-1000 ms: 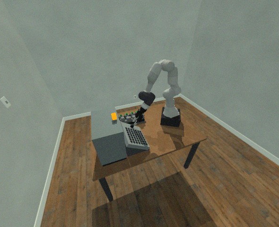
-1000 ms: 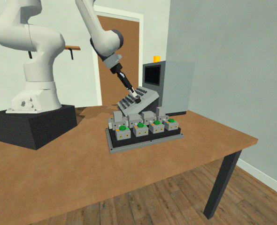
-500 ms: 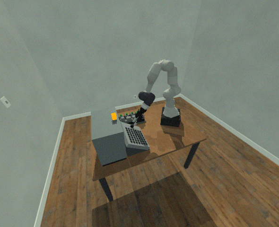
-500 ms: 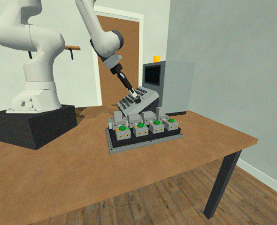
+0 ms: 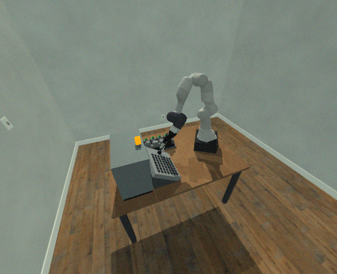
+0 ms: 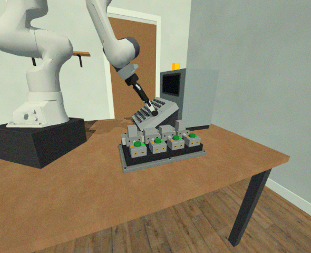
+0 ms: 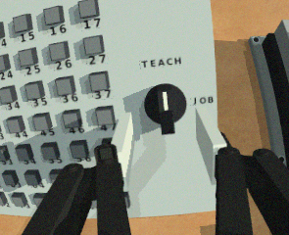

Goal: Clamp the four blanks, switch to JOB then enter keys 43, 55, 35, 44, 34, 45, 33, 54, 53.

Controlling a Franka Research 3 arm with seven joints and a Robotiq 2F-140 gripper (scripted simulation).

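The selector knob is 50 mm below my hand and 40 mm ahead of it. The rest, counted from my hand: sloped keypad: 120 mm to the left, 100 mm below, 60 mm ahead; then key: 160 mm to the left, 50 mm ahead, 40 mm below.
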